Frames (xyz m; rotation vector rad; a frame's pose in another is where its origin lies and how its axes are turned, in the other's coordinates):
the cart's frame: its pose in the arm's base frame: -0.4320 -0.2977 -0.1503 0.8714 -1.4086 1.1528
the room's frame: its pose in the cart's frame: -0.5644 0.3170 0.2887 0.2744 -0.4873 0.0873
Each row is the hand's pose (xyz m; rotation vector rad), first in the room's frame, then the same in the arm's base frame.
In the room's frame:
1: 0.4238 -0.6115 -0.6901 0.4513 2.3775 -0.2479
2: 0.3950 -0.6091 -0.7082 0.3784 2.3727 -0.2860
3: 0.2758 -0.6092 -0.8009 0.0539 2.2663 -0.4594
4: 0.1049 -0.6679 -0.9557 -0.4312 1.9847 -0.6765
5: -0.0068 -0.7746 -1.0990 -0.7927 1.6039 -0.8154
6: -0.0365 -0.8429 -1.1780 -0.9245 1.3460 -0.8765
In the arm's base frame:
1: -0.3349 -0.0660 0.0599 -0.3341 0.4146 1.6367
2: -0.3307 -0.0383 0.0404 -0.3217 0.3900 1.5786
3: -0.3055 0.0924 -0.0308 -0.2149 0.2427 1.3271
4: -0.2161 0.2995 -0.1068 -0.0357 -0.0179 0.9355
5: -0.0972 0.4729 -0.1199 0.1671 -0.2821 0.6010
6: -0.0320 0.5564 -0.0962 0.3163 -0.4301 0.4398

